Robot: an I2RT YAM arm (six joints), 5 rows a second.
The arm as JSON. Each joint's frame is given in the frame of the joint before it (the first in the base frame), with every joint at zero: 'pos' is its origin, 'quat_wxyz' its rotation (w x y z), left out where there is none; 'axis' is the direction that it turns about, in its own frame. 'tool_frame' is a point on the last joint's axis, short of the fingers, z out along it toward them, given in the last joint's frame.
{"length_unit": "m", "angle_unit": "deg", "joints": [
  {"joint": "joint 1", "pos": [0.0, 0.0, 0.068], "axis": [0.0, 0.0, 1.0]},
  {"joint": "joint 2", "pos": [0.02, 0.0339, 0.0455], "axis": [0.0, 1.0, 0.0]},
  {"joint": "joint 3", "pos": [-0.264, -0.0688, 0.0], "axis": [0.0, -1.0, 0.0]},
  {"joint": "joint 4", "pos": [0.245, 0.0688, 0.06], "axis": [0.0, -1.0, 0.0]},
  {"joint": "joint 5", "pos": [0.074, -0.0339, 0.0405], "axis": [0.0, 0.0, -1.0]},
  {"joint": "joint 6", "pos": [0.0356, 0.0, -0.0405], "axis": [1.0, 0.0, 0.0]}
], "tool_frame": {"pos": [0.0, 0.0, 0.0], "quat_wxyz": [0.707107, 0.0, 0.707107, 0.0]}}
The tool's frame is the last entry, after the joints.
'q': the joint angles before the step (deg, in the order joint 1, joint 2, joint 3, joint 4, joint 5, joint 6). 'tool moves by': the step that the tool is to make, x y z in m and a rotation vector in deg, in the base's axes. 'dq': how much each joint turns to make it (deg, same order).
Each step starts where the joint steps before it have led.
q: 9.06, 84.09, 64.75, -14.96, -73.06, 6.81
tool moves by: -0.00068, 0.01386, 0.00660, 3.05, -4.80, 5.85
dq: 2.38, 0.31, 0.00, 5.60, -4.08, 0.03
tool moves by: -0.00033, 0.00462, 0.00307, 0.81, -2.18, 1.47
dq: 0.81, 0.00, -0.01, 2.29, -0.74, -0.01
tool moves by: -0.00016, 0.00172, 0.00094, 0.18, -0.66, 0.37
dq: 0.31, 0.00, 0.01, 0.69, -0.07, 0.01
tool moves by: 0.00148, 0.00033, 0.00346, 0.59, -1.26, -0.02
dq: 0.00, 0.00, -0.01, 2.69, -0.11, 1.36
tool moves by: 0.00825, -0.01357, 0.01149, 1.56, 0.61, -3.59
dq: -2.65, -0.07, 0.00, 8.34, 0.35, 8.90
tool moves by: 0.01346, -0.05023, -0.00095, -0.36, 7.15, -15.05
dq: -8.87, -0.02, 0.01, -0.14, 5.90, 7.28
